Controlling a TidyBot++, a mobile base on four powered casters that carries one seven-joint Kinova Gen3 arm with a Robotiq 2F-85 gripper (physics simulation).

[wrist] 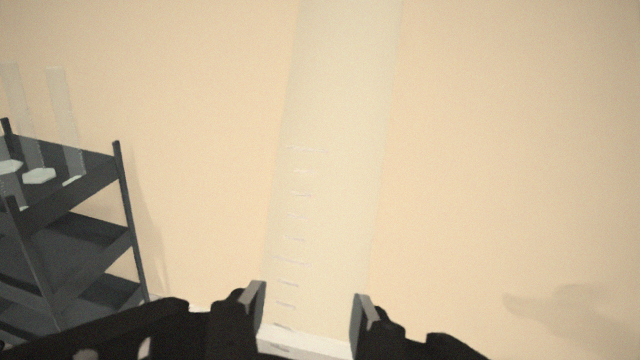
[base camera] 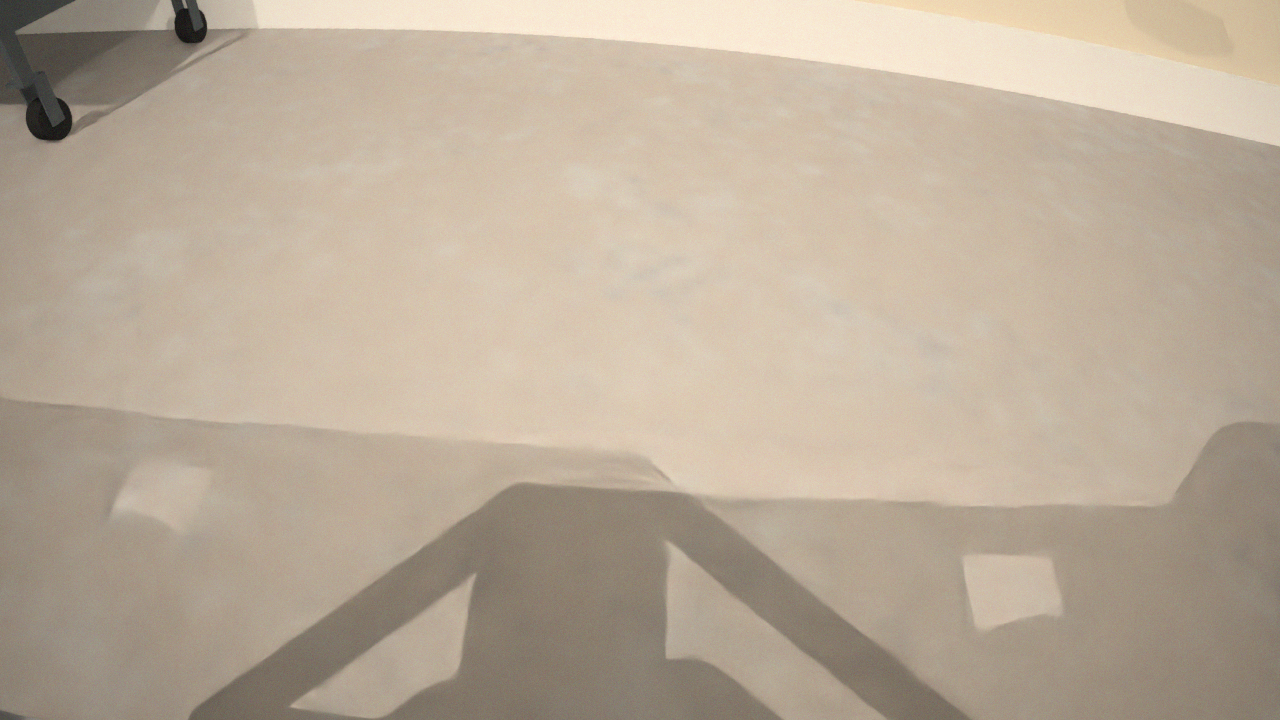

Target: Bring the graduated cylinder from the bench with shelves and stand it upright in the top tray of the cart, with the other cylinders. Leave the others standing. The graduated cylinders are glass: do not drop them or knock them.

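Places are measured from the arm's base along level axes (x ahead, y left, z up), in millimetres.
Pixels of known places: gripper, fingertip midpoint: point(wrist: 307, 307).
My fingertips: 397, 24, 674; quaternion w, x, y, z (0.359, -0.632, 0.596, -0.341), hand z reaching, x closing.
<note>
Behind a point stands the place of what it marks, as x, y, z.
My gripper point(wrist: 307, 307) {397, 24, 674} is shut on a clear graduated cylinder point(wrist: 332, 175) {387, 22, 752}, which rises between the fingers to the top of the wrist view, close to upright, with white scale marks along its left side. Its base is hidden. The dark grey cart point(wrist: 125, 200) {1080, 667, 185} stands at the left of the wrist view, and its wheels and lower legs show at the top left of the base camera view. In its top tray stand several other clear cylinders, among them one near the right corner point(wrist: 65, 115) {997, 736, 483} and one beside it point(wrist: 25, 125) {998, 879, 435}, upright on pale bases.
A cream wall point(wrist: 475, 150) {1088, -312, 524} point(base camera: 1074, 40) {1066, -598, -307} stands behind the cart and the held cylinder. Its white skirting point(base camera: 626, 19) {1093, 36, -365} runs along the top of the base camera view. The floor point(base camera: 626, 313) {509, 7, -396} lies in front of the wall, with shadows across its near part.
</note>
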